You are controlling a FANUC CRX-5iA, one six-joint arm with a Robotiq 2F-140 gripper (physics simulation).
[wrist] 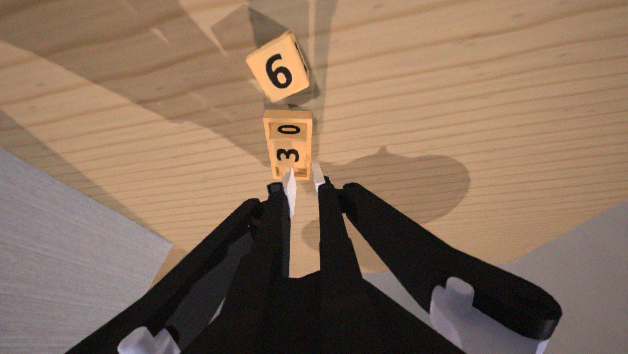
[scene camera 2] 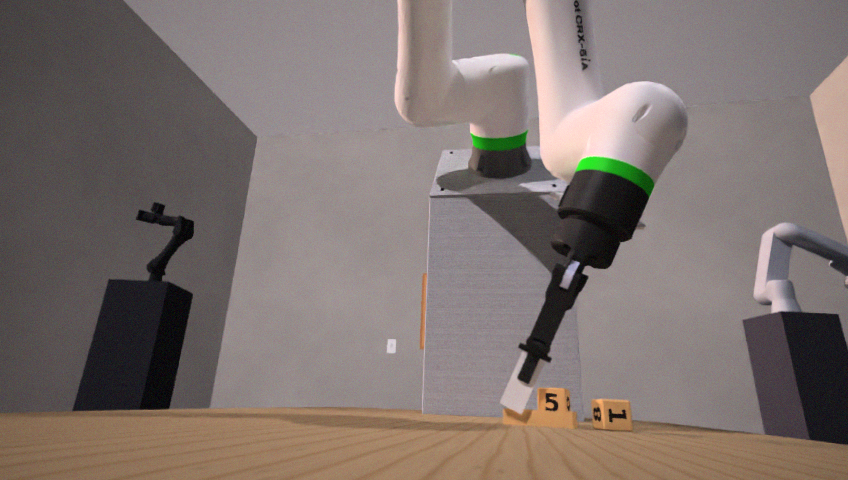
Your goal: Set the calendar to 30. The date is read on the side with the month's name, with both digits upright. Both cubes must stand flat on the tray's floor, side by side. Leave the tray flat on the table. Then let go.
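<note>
The small wooden tray (scene camera 2: 550, 419) (wrist: 287, 115) lies on the table. One cube (scene camera 2: 552, 400) (wrist: 298, 148) stands in it, towards the right end in the scene view. It shows a 5 there, and a 3 and a 0 in the wrist view. The second cube (scene camera 2: 611, 415) (wrist: 280, 70) rests on the table just beyond that end of the tray, turned at an angle. It shows a 6 in the wrist view, and a sideways 1 and an 8 in the scene view. My gripper (scene camera 2: 516, 401) (wrist: 304, 175) is nearly closed, empty, with its tips at the tray's other end, beside the cube in it. No month name is readable.
The wooden table top (scene camera 2: 238, 440) (wrist: 450, 100) carries the tray and cubes. The arm's grey pedestal (scene camera 2: 493, 309) stands behind them. A dark pedestal (scene camera 2: 127, 344) with a small black arm is at the left, another (scene camera 2: 791, 374) with a light arm at the right.
</note>
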